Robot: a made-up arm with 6 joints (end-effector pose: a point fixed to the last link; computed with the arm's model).
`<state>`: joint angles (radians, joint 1 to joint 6).
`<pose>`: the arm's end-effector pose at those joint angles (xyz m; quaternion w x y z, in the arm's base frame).
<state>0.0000 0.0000 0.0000 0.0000 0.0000 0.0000</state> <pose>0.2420 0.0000 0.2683 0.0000 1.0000 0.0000 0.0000</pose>
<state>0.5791 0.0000 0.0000 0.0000 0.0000 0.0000</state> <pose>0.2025 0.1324 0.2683 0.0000 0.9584 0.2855 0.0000</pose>
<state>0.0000 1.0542 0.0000 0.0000 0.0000 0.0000</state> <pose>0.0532 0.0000 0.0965 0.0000 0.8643 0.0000 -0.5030</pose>
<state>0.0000 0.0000 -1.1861 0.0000 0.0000 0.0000</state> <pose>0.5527 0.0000 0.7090 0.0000 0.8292 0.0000 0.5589</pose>
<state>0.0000 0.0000 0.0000 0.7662 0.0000 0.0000</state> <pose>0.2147 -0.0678 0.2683 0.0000 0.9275 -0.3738 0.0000</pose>
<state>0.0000 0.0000 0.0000 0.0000 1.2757 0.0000</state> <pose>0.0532 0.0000 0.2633 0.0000 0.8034 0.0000 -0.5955</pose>
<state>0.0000 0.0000 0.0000 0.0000 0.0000 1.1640</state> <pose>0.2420 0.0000 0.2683 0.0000 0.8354 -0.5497 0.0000</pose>
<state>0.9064 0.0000 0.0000 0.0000 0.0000 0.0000</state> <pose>0.1492 0.1905 0.2683 0.0000 0.8991 0.4378 0.0000</pose>
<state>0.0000 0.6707 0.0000 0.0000 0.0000 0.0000</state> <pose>0.1422 0.0000 0.1344 0.0000 0.9443 0.0000 -0.3291</pose>
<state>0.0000 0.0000 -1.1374 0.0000 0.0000 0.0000</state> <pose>0.5516 0.0000 0.6856 0.0000 0.8426 0.0000 0.5385</pose>
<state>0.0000 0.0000 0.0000 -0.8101 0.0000 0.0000</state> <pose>0.2116 0.0708 0.2683 0.0000 0.9191 0.3941 0.0000</pose>
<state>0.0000 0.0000 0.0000 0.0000 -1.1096 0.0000</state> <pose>0.2995 0.0000 0.4252 0.0000 0.8500 0.0000 0.5268</pose>
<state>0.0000 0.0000 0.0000 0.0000 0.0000 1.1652</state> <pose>0.2420 0.0000 0.2683 0.0000 0.8350 -0.5502 0.0000</pose>
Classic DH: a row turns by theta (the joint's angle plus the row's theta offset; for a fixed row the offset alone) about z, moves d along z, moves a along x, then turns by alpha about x. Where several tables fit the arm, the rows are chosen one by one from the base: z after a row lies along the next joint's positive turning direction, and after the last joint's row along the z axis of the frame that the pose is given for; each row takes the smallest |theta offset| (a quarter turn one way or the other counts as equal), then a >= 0, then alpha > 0; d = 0 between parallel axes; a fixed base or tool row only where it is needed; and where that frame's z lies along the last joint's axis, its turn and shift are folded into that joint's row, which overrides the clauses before.
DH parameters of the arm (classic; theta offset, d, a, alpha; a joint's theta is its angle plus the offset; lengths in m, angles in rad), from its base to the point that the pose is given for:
joint 1: 0 0.3446 0 -1.5708
joint 2: -1.385 0 0.3811 0
joint 3: 1.385 0 0.0738 -1.5708
joint 4: 0 0.326 0 1.5708
joint 5: 0 0 0.0978 -1.5708
joint 6: 0 0.1248 0 0

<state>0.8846 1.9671 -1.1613 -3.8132 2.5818 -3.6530</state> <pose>0.0891 0.2553 -0.1909 0.4572 -0.4824 -0.3519 -0.6591</pose>
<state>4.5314 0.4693 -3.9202 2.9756 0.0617 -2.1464</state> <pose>-0.0339 -0.1029 1.0863 0.4382 -0.0461 0.1782 0.8798</pose>
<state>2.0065 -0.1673 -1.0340 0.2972 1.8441 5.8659</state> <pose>-0.1839 0.2933 0.5242 0.1193 0.3363 0.8760 -0.3244</pose>
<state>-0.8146 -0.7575 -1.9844 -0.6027 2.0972 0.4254</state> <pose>-0.0782 -0.0468 0.9639 0.2510 0.6077 -0.7076 0.2589</pose>
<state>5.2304 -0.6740 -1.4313 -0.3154 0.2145 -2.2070</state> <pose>0.0947 -0.1229 1.0399 0.7908 0.4503 0.3680 -0.1910</pose>
